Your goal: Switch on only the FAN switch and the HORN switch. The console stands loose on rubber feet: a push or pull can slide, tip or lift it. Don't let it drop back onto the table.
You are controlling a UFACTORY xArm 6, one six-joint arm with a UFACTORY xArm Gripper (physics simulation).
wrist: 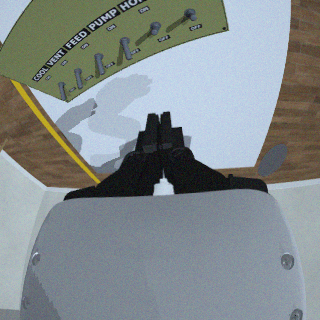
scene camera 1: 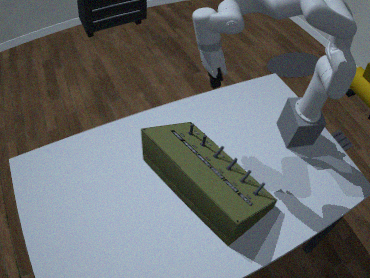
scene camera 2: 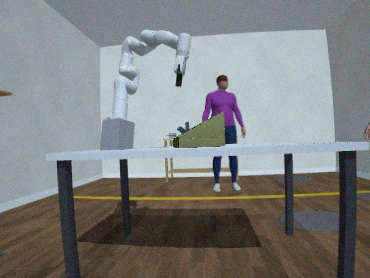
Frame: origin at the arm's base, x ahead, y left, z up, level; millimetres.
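Seen in the pictures: gripper, fingertip midpoint: [wrist: 161, 128] [scene camera 1: 216, 86] [scene camera 2: 178, 86]; arm's base, origin of the base link: [wrist: 158, 184] [scene camera 1: 307, 110] [scene camera 2: 118, 121].
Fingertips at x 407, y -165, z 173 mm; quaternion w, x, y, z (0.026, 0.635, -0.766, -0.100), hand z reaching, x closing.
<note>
Pixels of each thing's top centre, then the offset from my fingertips to it.
- FAN lever, middle of its top: [wrist: 192, 17] [scene camera 1: 192, 124] 214 mm down, 46 mm ahead, 54 mm right
- HORN lever, middle of its top: [wrist: 153, 31] [scene camera 1: 204, 135] 214 mm down, 38 mm ahead, 18 mm left
- PUMP, middle of its top: [wrist: 124, 52] [scene camera 1: 220, 148] 226 mm down, 18 mm ahead, 88 mm left
- FEED, middle of its top: [wrist: 96, 68] [scene camera 1: 233, 160] 226 mm down, 10 mm ahead, 159 mm left
- VENT, middle of its top: [wrist: 75, 83] [scene camera 1: 247, 172] 226 mm down, 2 mm ahead, 231 mm left
- COOL, middle of its top: [wrist: 58, 95] [scene camera 1: 261, 185] 226 mm down, 6 mm back, 303 mm left
The green console [scene camera 1: 170, 170] [scene camera 2: 210, 132] [wrist: 30, 40] rests level on the white table [scene camera 1: 90, 200] [scene camera 2: 300, 147] [wrist: 225, 100]. The FAN lever [scene camera 1: 191, 129] [wrist: 189, 15] and the HORN lever [scene camera 1: 204, 140] [wrist: 155, 28] stand tilted differently from the other four, toward the ON side. The PUMP [scene camera 1: 219, 152] [wrist: 126, 49], FEED [scene camera 1: 231, 164] [wrist: 99, 64], VENT [scene camera 1: 245, 176] [wrist: 78, 79] and COOL [scene camera 1: 259, 189] [wrist: 62, 91] levers lean toward OFF. My gripper [scene camera 1: 215, 86] [scene camera 2: 178, 85] [wrist: 161, 128] is shut and empty, high above and clear of the console. The FAN label does not show in the wrist view.
The arm's grey base block [scene camera 1: 292, 130] [scene camera 2: 117, 134] stands on the table, on the levers' side of the console. A dark cabinet [scene camera 1: 112, 11], a yellow object [scene camera 1: 361, 86] and a person in purple [scene camera 2: 223, 107] are off the table.
</note>
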